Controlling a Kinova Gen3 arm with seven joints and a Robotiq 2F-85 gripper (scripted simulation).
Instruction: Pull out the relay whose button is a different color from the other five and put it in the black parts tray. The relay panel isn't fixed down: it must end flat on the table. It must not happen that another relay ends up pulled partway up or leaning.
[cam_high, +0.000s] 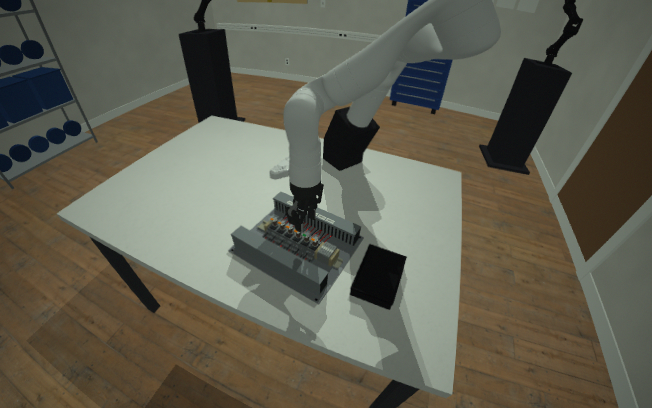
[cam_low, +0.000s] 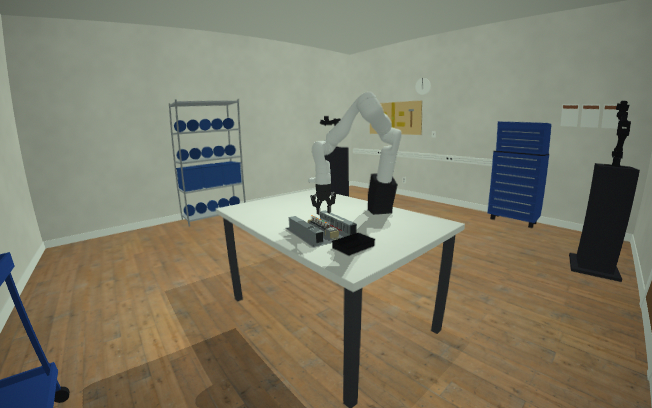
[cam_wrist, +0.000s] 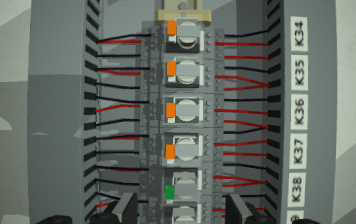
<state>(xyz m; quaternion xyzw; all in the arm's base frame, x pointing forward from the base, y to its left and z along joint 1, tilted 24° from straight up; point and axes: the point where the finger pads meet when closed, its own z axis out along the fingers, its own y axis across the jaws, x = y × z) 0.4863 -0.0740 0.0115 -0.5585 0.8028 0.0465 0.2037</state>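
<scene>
The relay lies 7 cm below my hand. From my hand the other things lie so: grey relay panel (9 cm below, 3 cm to the right, 1 cm behind); black parts tray (22 cm to the left, 10 cm below, 5 cm ahead).
</scene>
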